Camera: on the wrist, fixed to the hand. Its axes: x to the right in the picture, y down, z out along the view.
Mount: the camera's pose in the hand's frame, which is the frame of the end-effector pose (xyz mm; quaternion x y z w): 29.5 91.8 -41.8 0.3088 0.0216 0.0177 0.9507
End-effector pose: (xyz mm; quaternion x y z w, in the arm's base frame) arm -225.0 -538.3 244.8 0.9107 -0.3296 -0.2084 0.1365
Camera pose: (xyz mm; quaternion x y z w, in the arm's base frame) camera -234.7 -621.5 308.3 -0.9066 0.3909 0.0743 0.1406
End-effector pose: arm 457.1 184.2 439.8 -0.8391 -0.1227 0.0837 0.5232
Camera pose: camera 507.4 118.2 375.3 -0.6402 -0.0647 0.1086 0.7577
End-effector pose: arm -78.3 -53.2 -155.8 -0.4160 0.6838 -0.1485 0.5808
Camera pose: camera -152.4 -30.8 -226.8 -0.2008 0.6241 -0.3510 0.6685
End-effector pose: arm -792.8 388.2 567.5 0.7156 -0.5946 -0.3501 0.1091
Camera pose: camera -836.1 325.3 639.7 -0.7110 0.6837 0.1318 0.0982
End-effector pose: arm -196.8 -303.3 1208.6 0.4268 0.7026 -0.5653 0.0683
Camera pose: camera -137.0 -252.6 1138.7 -0.4515 -0.4873 0.7440 0.0720
